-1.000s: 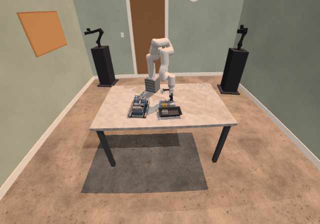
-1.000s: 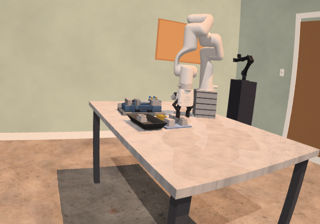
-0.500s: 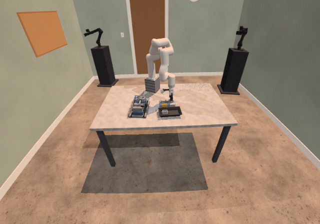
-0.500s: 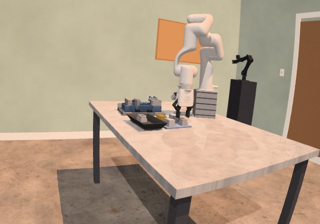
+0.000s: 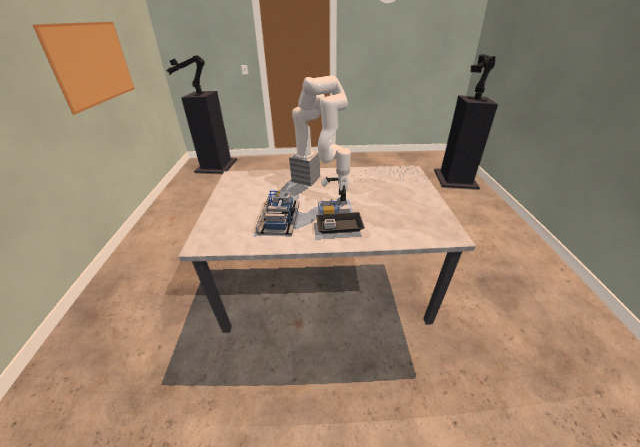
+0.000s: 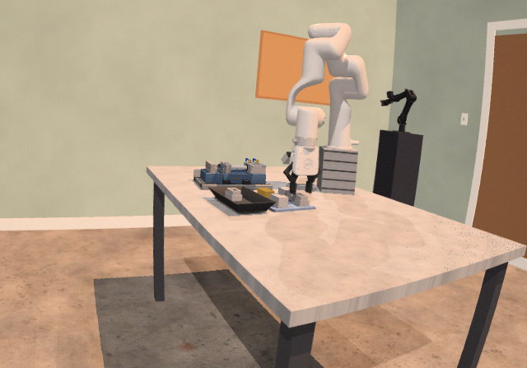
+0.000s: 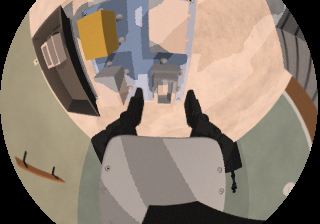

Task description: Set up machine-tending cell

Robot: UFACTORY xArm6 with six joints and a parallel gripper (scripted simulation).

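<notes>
Right now the brass blank is 110 mm ahead of my hand, 70 mm to the right of it and 40 mm below it. The rest, counted from my hand: blue vise: 340 mm to the right, 170 mm ahead, 20 mm below.
</notes>
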